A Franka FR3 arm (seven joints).
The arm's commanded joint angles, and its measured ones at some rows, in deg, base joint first. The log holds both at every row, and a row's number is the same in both.
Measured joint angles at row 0:
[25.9, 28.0, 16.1, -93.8, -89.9, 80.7, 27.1]
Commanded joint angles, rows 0 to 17:
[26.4, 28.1, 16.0, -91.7, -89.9, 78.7, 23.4]
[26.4, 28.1, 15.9, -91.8, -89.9, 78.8, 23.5]
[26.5, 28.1, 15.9, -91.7, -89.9, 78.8, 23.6]
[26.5, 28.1, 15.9, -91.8, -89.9, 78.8, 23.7]
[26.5, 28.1, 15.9, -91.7, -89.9, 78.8, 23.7]
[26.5, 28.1, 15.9, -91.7, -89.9, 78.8, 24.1]
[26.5, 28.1, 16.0, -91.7, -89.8, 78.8, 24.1]
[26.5, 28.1, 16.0, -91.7, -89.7, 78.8, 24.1]
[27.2, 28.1, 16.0, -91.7, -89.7, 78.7, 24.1]
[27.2, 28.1, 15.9, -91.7, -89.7, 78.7, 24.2]
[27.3, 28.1, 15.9, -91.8, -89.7, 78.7, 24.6]
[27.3, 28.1, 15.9, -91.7, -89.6, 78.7, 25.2]
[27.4, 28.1, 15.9, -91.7, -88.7, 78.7, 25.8]
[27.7, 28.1, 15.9, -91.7, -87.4, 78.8, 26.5]
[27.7, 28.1, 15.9, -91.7, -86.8, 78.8, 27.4]
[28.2, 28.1, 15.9, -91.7, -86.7, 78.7, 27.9]
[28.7, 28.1, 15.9, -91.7, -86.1, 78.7, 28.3]
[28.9, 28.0, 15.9, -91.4, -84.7, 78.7, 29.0]
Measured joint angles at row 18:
[27.6, 28.0, 16.0, -92.2, -88.1, 79.7, 26.8]
